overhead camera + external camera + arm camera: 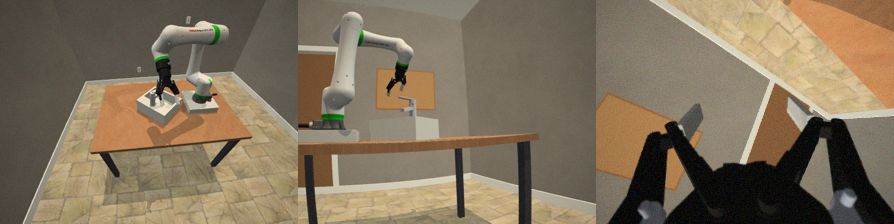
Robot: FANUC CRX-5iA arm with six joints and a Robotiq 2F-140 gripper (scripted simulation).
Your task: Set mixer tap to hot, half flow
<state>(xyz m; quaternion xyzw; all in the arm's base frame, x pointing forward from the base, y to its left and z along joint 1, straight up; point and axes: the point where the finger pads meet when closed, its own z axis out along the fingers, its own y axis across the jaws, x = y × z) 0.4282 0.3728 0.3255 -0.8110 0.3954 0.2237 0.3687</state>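
Right now the lever is 2 cm ahead of my hand, 29 cm to the right of it and 11 cm below it. Round my hand: white sink block (1 cm behind, 36 cm to the right, 35 cm below); then mixer tap (5 cm ahead, 29 cm to the right, 16 cm below).
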